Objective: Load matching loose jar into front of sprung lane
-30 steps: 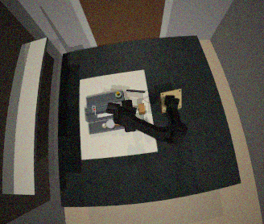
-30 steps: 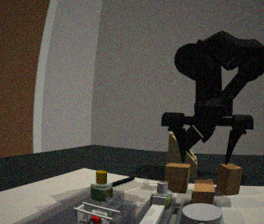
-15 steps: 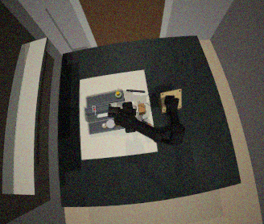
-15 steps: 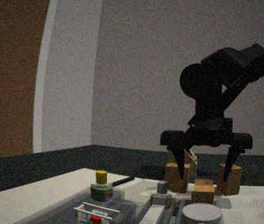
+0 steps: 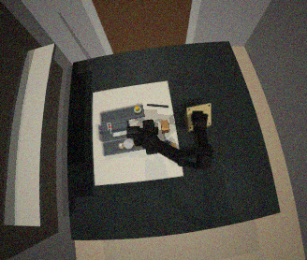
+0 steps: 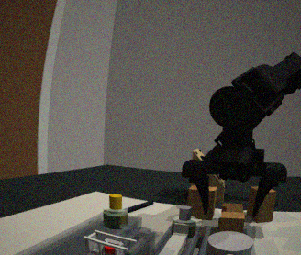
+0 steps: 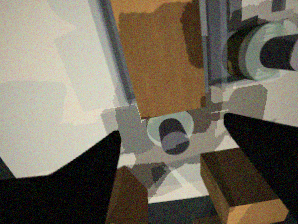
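The white mat lies 110 mm ahead of my gripper tip, 80 mm to the right of it and 40 mm below it. The rest, counted from my gripper tip: grey disc: 130 mm ahead, 10 mm to the left, 10 mm below; thin black stick: 230 mm to the right, 60 mm behind, 30 mm below.
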